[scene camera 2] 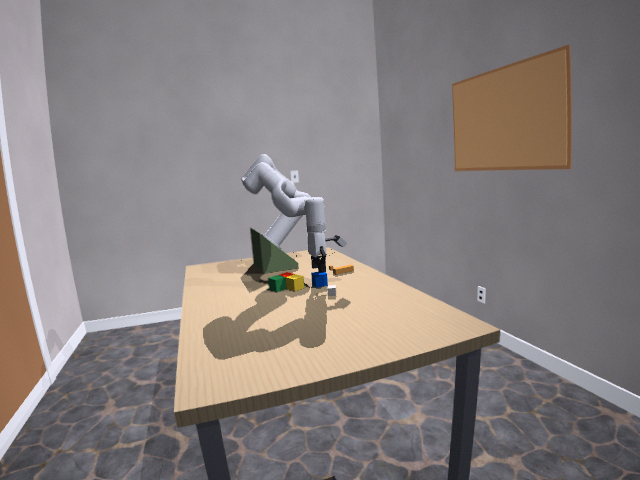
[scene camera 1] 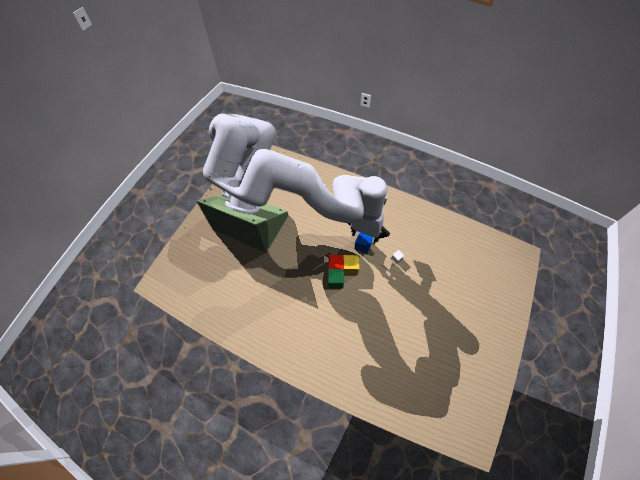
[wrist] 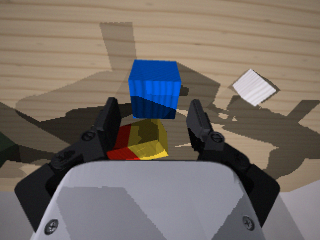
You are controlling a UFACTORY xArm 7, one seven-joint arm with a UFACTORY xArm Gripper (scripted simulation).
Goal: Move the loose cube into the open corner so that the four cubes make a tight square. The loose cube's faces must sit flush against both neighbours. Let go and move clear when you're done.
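Observation:
Visible: my gripper [scene camera 2: 318,270]. Wrist view also: gripper [wrist: 154,109].

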